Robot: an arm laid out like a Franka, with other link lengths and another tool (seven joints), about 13 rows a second.
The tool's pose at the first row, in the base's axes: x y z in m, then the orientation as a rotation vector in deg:
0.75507 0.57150 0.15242 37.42 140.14 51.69
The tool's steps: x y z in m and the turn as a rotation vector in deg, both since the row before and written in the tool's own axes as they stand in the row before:
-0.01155 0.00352 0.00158 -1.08 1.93 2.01
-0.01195 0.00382 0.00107 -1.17 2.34 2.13
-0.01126 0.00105 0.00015 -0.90 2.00 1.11
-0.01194 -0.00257 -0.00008 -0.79 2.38 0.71
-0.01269 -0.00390 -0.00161 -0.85 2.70 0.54
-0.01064 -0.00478 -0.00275 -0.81 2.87 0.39
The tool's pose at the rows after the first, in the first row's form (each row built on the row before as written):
0.76599 0.56807 0.15658 39.04 140.93 54.78
0.77717 0.56422 0.16091 40.67 141.93 58.29
0.78664 0.55846 0.16318 41.16 142.88 60.95
0.79553 0.55011 0.16259 41.01 144.23 63.60
0.80410 0.53989 0.16159 40.46 145.79 66.50
0.81044 0.52984 0.16006 39.61 147.48 69.45

